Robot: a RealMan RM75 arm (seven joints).
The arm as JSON. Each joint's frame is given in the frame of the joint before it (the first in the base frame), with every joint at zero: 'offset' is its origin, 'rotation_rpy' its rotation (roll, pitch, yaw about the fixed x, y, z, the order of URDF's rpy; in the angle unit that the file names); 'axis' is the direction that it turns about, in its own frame. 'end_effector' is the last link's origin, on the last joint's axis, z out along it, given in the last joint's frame.
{
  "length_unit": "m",
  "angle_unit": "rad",
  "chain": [
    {
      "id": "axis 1",
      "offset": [
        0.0,
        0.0,
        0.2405
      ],
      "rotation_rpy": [
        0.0,
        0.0,
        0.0
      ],
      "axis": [
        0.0,
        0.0,
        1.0
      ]
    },
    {
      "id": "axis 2",
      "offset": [
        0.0,
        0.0,
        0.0
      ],
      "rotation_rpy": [
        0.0,
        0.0,
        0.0
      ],
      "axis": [
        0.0,
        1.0,
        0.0
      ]
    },
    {
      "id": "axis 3",
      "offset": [
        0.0,
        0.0,
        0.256
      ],
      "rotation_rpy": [
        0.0,
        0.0,
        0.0
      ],
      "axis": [
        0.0,
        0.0,
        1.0
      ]
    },
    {
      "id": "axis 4",
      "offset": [
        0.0,
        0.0,
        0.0
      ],
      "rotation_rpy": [
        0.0,
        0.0,
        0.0
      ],
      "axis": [
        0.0,
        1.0,
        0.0
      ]
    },
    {
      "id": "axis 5",
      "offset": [
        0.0,
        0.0,
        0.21
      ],
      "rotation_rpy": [
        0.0,
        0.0,
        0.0
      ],
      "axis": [
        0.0,
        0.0,
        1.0
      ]
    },
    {
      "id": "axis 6",
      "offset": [
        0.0,
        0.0,
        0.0
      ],
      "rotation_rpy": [
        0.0,
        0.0,
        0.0
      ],
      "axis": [
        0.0,
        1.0,
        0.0
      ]
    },
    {
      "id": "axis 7",
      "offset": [
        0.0,
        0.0,
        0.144
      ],
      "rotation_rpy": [
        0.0,
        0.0,
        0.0
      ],
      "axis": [
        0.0,
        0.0,
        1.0
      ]
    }
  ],
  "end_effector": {
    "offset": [
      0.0,
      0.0,
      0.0
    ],
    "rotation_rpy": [
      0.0,
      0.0,
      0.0
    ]
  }
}
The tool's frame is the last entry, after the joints.
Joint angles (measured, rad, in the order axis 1, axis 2, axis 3, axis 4, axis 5, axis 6, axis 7), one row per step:
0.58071, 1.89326, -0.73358, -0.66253, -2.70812, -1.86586, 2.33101
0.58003, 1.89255, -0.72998, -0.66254, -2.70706, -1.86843, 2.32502
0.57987, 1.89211, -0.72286, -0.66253, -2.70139, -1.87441, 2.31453
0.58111, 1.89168, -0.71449, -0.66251, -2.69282, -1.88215, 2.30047
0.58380, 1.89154, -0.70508, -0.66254, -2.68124, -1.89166, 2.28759
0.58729, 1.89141, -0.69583, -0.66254, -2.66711, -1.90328, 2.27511
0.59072, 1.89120, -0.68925, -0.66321, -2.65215, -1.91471, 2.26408
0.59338, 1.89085, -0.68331, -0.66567, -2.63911, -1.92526, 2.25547
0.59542, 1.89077, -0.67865, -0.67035, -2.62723, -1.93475, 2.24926
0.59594, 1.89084, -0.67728, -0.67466, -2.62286, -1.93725, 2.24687
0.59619, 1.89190, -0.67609, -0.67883, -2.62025, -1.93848, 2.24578
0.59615, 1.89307, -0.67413, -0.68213, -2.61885, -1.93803, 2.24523
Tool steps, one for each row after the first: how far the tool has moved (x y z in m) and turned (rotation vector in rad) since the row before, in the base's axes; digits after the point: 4 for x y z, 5 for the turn. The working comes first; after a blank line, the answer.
Tool pose at each row, in the base's axes (x y z in m, rotation vector in rad; the steps are taken from these numbers as rounded here):
0.3344, 0.2747, 0.0596, 2.33531, -1.93199, 0.41346
0.3344, 0.2745, 0.0601, 2.33829, -1.92660, 0.40680
0.3333, 0.2745, 0.0605, 2.34405, -1.91436, 0.38794
0.3314, 0.2750, 0.0609, 2.35376, -1.89525, 0.36285
0.3285, 0.2761, 0.0612, 2.36325, -1.87457, 0.33195
0.3250, 0.2773, 0.0615, 2.37207, -1.85131, 0.29764
0.3214, 0.2786, 0.0619, 2.38063, -1.82774, 0.26617
0.3182, 0.2799, 0.0626, 2.38861, -1.80815, 0.23913
0.3154, 0.2811, 0.0635, 2.39679, -1.79159, 0.21617
0.3144, 0.2819, 0.0642, 2.40337, -1.78543, 0.20871
0.3136, 0.2825, 0.0644, 2.40837, -1.78165, 0.20358
0.3132, 0.2830, 0.0645, 2.41272, -1.78063, 0.19892

0.0000, -0.0002, 0.0005, 0.00085, 0.00497, 0.00347
-0.0011, 0.0000, 0.0004, 0.00260, 0.01379, 0.00724
-0.0019, 0.0005, 0.0004, 0.00339, 0.01861, 0.01194
-0.0029, 0.0011, 0.0003, 0.00460, 0.02254, 0.01236
-0.0035, 0.0012, 0.0003, 0.00436, 0.02562, 0.01317
-0.0036, 0.0013, 0.0004, 0.00358, 0.02402, 0.01347
-0.0032, 0.0013, 0.0007, 0.00418, 0.01998, 0.01165
-0.0028, 0.0012, 0.0009, 0.00475, 0.01625, 0.01057
-0.0010, 0.0008, 0.0007, 0.00378, 0.00395, 0.00559
-0.0008, 0.0006, 0.0002, 0.00316, 0.00233, 0.00383
-0.0004, 0.0005, 0.0001, 0.00396, 0.00126, 0.00220

